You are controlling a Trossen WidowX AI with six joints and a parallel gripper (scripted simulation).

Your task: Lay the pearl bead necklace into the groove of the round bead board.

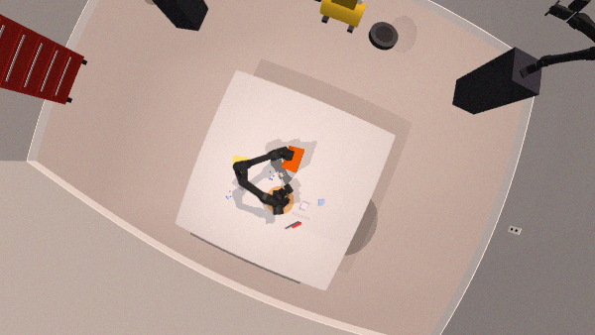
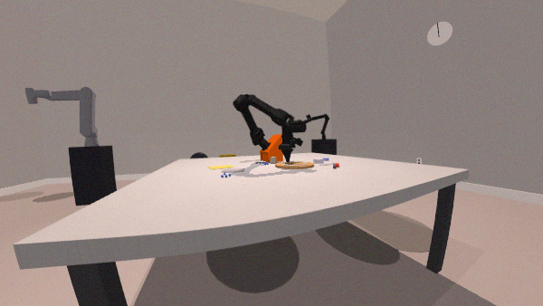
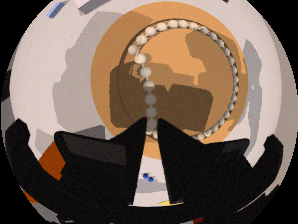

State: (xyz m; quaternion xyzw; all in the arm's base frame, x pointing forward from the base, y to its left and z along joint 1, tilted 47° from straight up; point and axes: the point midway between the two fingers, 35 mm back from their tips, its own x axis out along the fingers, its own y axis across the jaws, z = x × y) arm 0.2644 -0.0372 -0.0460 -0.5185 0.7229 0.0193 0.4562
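Right now my gripper tip is 50 mm short of the round tan bead board, 10 mm to the right of it and 10 mm above it. Round my gripper tip: tool: 190 mm ahead, 160 mm to the left, 10 mm below; white square: 180 mm to the left, 40 mm ahead; pale blue cube: 290 mm to the left, 20 mm behind, 10 mm below.
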